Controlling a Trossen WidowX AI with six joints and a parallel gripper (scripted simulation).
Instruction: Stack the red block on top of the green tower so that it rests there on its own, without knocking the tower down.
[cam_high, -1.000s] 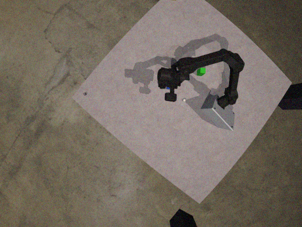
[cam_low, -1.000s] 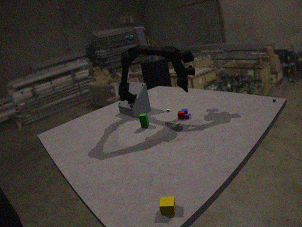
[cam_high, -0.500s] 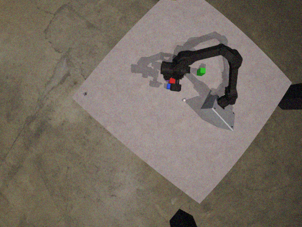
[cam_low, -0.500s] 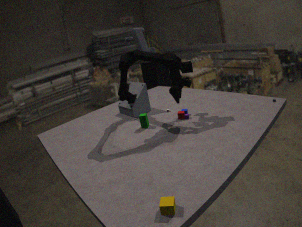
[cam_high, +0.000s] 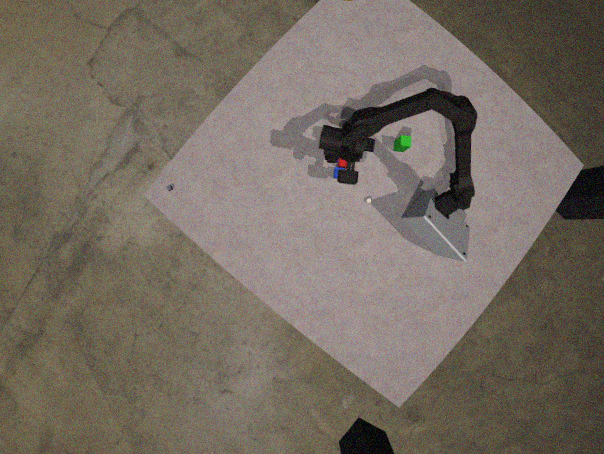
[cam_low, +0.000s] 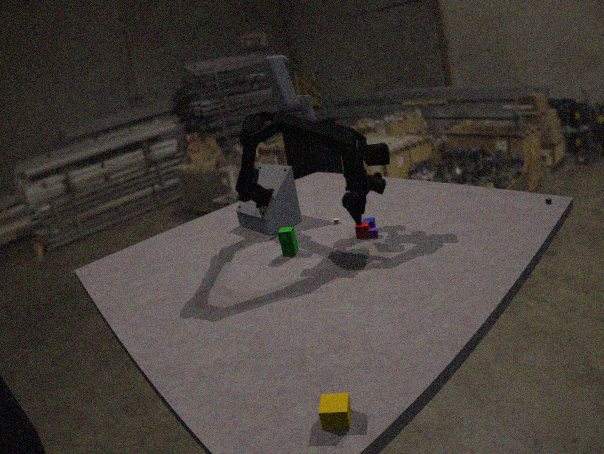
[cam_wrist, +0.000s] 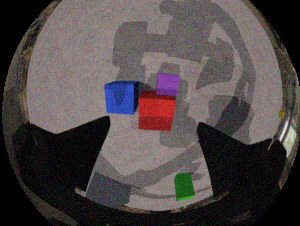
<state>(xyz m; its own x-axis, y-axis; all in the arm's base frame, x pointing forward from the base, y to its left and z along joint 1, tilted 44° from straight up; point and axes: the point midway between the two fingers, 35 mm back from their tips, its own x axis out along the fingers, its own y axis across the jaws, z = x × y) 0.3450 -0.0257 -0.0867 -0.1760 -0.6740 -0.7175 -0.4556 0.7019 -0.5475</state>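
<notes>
My gripper tip is now 30 mm above the red block. The rest, counted from my gripper tip: small white object (150 mm behind, 60 mm to the left, 50 mm below); then purple block (40 mm below, 40 mm ahead); then blue block (40 mm to the left, 40 mm below).
</notes>
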